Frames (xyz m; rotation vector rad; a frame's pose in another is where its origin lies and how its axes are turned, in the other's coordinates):
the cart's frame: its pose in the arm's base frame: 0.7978 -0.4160 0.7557 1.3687 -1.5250 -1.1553
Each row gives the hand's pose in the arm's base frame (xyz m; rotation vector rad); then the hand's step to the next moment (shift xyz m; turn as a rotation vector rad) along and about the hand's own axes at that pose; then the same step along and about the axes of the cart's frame.
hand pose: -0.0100 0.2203 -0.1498 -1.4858 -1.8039 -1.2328
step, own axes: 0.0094 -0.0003 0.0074 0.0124 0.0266 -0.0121
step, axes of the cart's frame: -0.0109 0.0046 0.0019 0.0012 0.0177 -0.0263
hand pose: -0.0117 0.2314 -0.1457 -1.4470 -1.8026 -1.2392
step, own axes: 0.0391 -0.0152 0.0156 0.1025 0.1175 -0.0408
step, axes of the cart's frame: -0.0293 0.0267 0.0207 -0.0275 0.1145 -0.1101
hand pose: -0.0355 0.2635 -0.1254 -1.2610 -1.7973 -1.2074
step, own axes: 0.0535 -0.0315 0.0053 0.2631 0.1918 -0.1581
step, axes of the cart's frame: -0.0151 0.0468 0.0382 0.0053 0.3091 -0.1882
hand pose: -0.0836 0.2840 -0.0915 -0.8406 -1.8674 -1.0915
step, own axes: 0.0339 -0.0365 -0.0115 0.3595 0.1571 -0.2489
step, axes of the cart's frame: 0.0250 0.0311 0.0319 0.0897 0.4169 -0.1845
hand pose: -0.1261 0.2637 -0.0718 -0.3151 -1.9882 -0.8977
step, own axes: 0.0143 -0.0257 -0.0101 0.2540 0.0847 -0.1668
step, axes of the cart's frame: 0.0285 0.0070 0.0101 0.0784 0.2856 -0.1087
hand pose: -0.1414 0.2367 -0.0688 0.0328 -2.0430 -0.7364
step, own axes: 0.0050 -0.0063 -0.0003 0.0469 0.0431 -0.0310
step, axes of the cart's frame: 0.0073 0.0019 0.0029 -0.0090 0.0644 -0.0282
